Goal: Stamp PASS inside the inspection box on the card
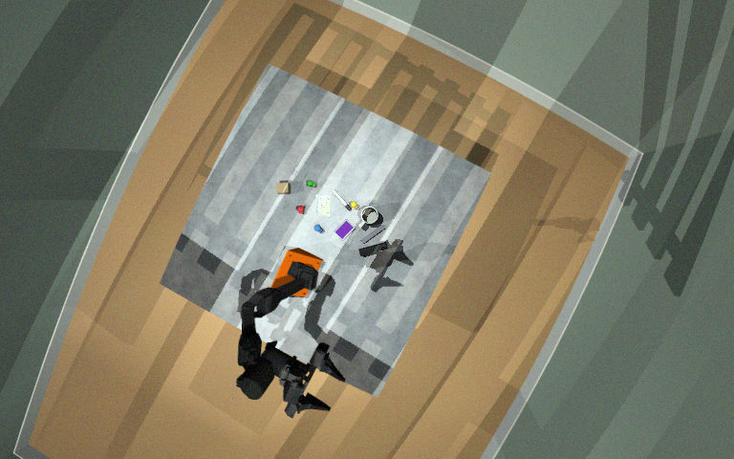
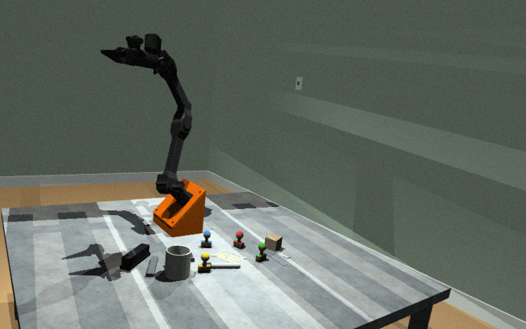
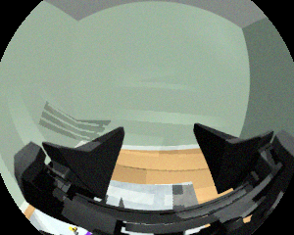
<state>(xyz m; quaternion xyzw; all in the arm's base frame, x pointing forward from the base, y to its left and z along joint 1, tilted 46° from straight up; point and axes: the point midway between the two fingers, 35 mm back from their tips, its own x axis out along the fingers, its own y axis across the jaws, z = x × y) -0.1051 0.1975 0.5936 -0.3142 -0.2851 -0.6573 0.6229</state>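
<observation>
My gripper tip is 67 cm above the green-knobbed stamp, 49 cm short of it and 45 cm to the right of it. From my gripper tip the other things lie so: blue-knobbed stamp 67 cm below, 33 cm to the left, 31 cm ahead; black block 67 cm below, 33 cm ahead, 4 cm to the left; dark purple ink pad 68 cm below, 36 cm ahead, 21 cm to the left.
</observation>
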